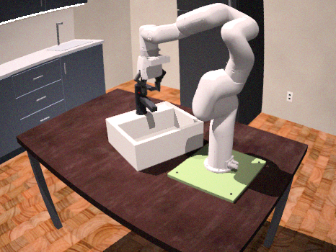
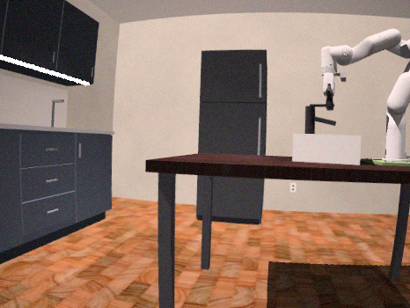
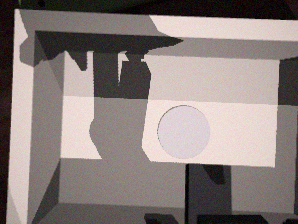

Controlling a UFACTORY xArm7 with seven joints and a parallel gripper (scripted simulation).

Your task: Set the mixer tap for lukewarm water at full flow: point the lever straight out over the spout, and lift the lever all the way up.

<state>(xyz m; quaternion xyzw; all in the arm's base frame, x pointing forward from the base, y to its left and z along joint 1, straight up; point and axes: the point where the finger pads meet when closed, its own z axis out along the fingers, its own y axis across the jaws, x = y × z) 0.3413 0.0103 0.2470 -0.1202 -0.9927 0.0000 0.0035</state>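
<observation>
Right now the lever is 4 cm ahead of my hand and 1 cm to the right of it. From my hand the other things lie so: white sink basin: 23 cm below, 2 cm behind, 1 cm to the left; then black mixer tap: 6 cm ahead, 4 cm below, 2 cm to the right.
</observation>
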